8 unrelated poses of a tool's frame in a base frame.
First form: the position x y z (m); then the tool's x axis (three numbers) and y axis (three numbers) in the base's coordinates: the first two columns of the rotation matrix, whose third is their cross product.
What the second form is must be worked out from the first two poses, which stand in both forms.
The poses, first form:
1: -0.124, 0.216, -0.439, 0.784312, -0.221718, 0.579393, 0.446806, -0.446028, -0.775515
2: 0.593, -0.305, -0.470, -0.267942, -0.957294, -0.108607, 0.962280, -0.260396, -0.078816
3: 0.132, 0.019, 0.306, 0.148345, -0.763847, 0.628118, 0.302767, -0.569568, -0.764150
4: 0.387, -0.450, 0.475, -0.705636, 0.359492, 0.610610, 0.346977, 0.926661, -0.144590
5: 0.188, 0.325, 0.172, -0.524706, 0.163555, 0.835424, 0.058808, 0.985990, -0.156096
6: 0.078, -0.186, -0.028, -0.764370, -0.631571, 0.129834, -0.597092, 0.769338, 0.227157
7: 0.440, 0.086, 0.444, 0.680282, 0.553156, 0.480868, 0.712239, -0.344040, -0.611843
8: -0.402, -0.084, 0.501, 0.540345, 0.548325, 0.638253, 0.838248, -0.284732, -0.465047
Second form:
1: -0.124, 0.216, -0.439, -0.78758, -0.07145, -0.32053, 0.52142
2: 0.593, -0.305, -0.470, 0.01935, 0.06440, -0.79361, 0.60469
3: 0.132, 0.019, 0.306, -0.62673, 0.18392, -0.62610, 0.42590
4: 0.387, -0.450, 0.475, -0.19126, -0.92343, 0.00941, 0.33257
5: 0.188, 0.325, 0.172, -0.06379, -0.87145, 0.05418, 0.48330
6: 0.078, -0.186, -0.028, 0.32843, -0.93526, -0.08641, 0.09975
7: 0.440, 0.086, 0.444, -0.81430, -0.38849, -0.09452, 0.42078
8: -0.402, -0.084, 0.501, -0.78079, -0.44396, -0.18090, 0.40066
